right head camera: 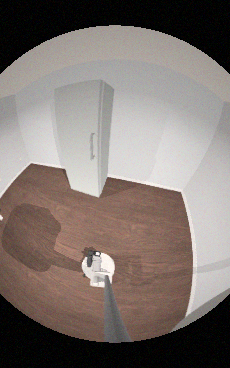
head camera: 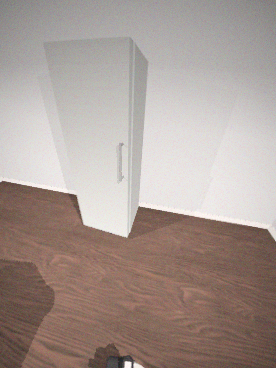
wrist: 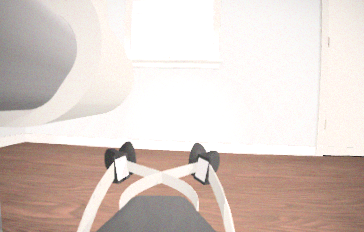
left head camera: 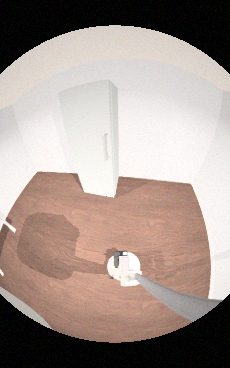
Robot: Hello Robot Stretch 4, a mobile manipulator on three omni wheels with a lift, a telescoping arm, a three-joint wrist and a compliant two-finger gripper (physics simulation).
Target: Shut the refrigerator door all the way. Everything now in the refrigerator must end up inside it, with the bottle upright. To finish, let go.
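Frame: origin at the robot's base, x right, y back, z down, level; metres.
Seen in the pictures: gripper, fingertip midpoint: (right head camera: 87, 277) (wrist: 162, 155) (left head camera: 116, 278).
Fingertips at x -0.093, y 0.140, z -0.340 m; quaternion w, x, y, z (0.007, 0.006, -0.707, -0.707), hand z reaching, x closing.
A point is followed by its place in that frame.
A tall pale refrigerator (head camera: 95, 115) @[y -1.258, x -0.372, z -1.377 m] (left head camera: 90, 135) @[y -1.252, x -0.351, z -1.163 m] (right head camera: 80, 130) @[y -1.245, x -0.323, z -1.205 m] stands against the far wall. Its front door looks flush with the body, with a thin seam along the right edge; I cannot tell whether it is shut all the way. A vertical bar handle (head camera: 120, 163) @[y -1.144, x -0.168, z -1.041 m] (left head camera: 105, 146) @[y -1.143, x -0.171, z -1.049 m] (right head camera: 92, 146) @[y -1.204, x -0.169, z -1.010 m] sits near the door's right edge. The inside, the bottle and other contents are hidden. My gripper (wrist: 162, 155) @[y 0.140, x -0.093, z -0.340 m] is open, with its fingertips apart and nothing between them. It is well away from the refrigerator, which does not show in the wrist view.
Brown wood floor (head camera: 165, 280) @[y -0.756, x 0.322, z 0.028 m] lies between my base (left head camera: 131, 262) @[y -0.043, x 0.097, z -0.187 m] (right head camera: 107, 265) @[y -0.025, x 0.115, z -0.187 m] and the refrigerator. White walls with baseboards stand behind and to the right. The wrist view shows a bright window (wrist: 175, 30) @[y 1.926, x -0.191, z -1.067 m] and a pale door (wrist: 345, 75) @[y 1.655, x -1.713, z -0.708 m] at the right. White legs or bars (left head camera: 7, 222) show at far left.
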